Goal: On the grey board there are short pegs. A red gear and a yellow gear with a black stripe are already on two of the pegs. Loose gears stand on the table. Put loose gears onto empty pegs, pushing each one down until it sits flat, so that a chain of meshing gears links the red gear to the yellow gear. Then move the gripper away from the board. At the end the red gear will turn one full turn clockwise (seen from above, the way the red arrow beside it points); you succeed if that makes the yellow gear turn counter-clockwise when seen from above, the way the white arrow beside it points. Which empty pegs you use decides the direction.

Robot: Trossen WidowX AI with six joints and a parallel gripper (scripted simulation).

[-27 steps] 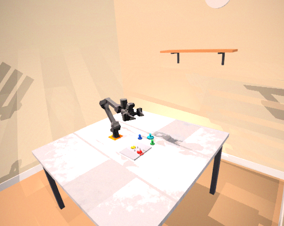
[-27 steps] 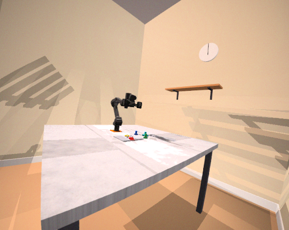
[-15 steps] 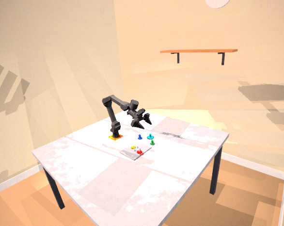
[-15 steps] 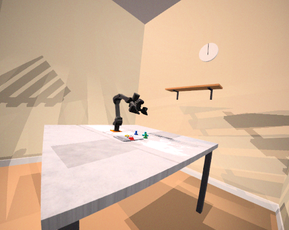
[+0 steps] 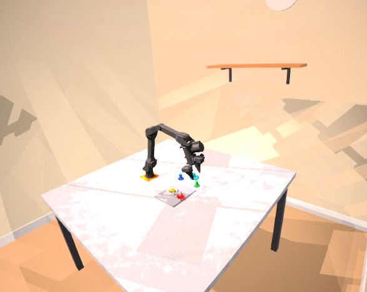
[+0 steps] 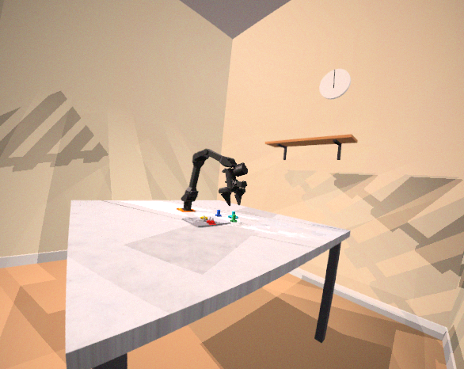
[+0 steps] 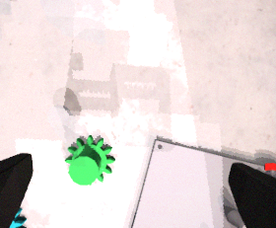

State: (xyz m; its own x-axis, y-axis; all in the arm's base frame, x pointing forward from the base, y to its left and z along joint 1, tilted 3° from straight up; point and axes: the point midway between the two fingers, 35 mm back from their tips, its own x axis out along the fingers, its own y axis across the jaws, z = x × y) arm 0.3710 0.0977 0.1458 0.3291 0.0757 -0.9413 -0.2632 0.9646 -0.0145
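Now: the green gear 3 cm behind my gripper tip, 2 cm to the left of it and 8 cm below it. The rest, counted from my gripper tip: yellow gear 10 cm behind, 13 cm to the right, 8 cm below; then teal gear 11 cm behind, 9 cm to the left, 8 cm below; then red gear 1 cm behind, 14 cm to the right, 8 cm below.
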